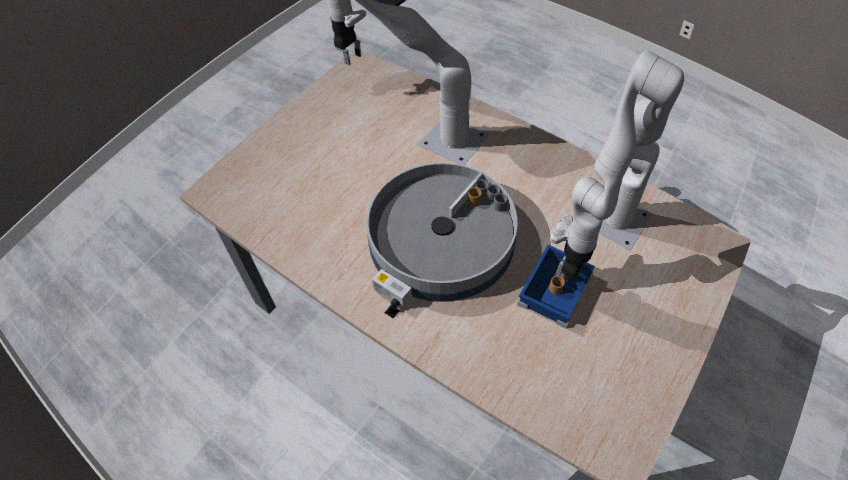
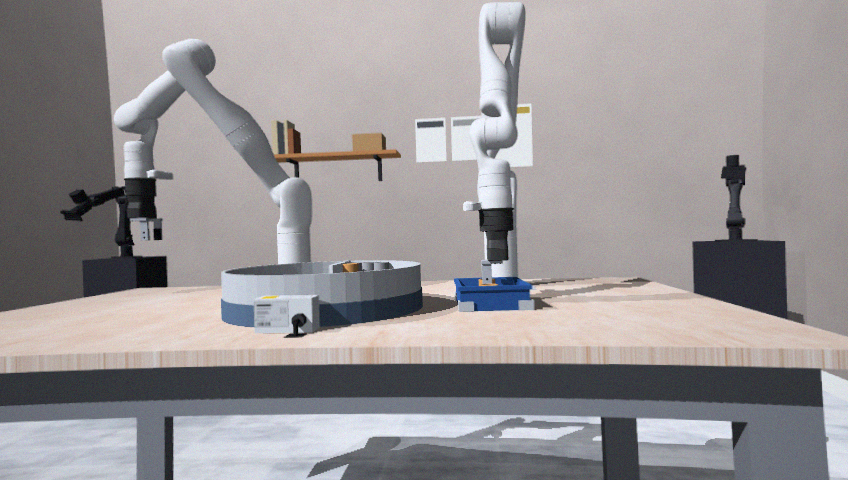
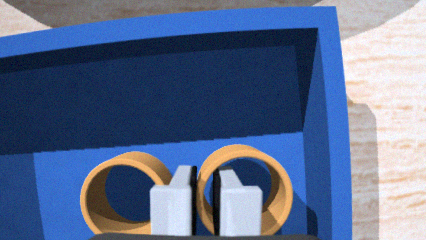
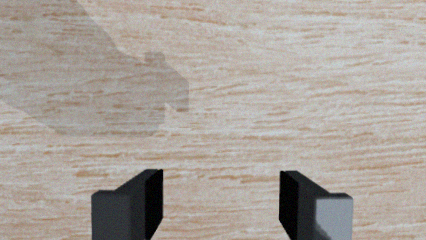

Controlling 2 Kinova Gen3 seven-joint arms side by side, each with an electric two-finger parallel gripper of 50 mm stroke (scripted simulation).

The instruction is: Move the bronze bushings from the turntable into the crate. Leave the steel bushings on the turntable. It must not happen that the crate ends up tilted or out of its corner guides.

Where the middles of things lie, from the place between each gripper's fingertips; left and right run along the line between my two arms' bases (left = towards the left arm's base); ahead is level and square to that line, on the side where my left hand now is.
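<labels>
Blue crate (image 1: 536, 289), 3 cm ahead of my left hand, 2 cm below. Turntable (image 1: 411, 228), from my left hand 36 cm to the right, 6 cm ahead.
Turntable, from my right hand (image 2: 151, 240): 61 cm to the left, 13 cm below, 37 cm ahead. Blue crate, from my right hand: 97 cm to the left, 16 cm below, 35 cm ahead.
</labels>
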